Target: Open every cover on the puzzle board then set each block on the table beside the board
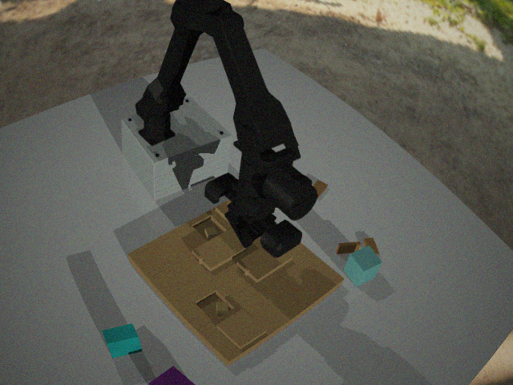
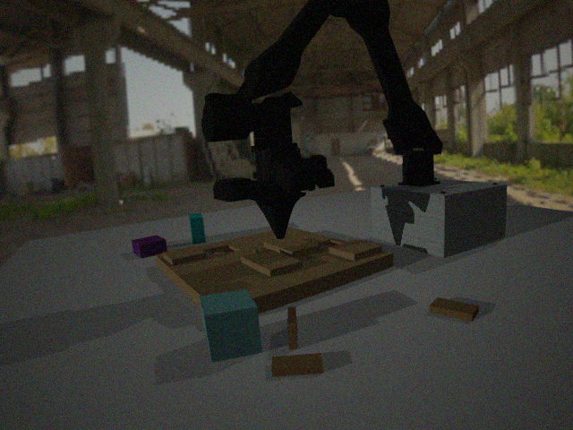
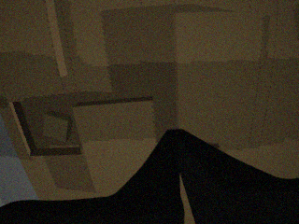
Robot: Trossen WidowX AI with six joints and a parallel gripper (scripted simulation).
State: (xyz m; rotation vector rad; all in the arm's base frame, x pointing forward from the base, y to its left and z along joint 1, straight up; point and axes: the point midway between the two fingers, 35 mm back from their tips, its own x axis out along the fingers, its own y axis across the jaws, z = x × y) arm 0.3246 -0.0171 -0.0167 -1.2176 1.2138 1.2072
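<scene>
My gripper tip is 3 cm to the left of the tan puzzle board, 3 cm above it and 1 cm short of it. From my gripper tip the other things lie so: teal block (31 cm to the right, 3 cm below, 3 cm ahead); brown slab (28 cm to the left, 6 cm behind, 5 cm below); teal cube (17 cm to the left, 17 cm ahead, 3 cm below).
</scene>
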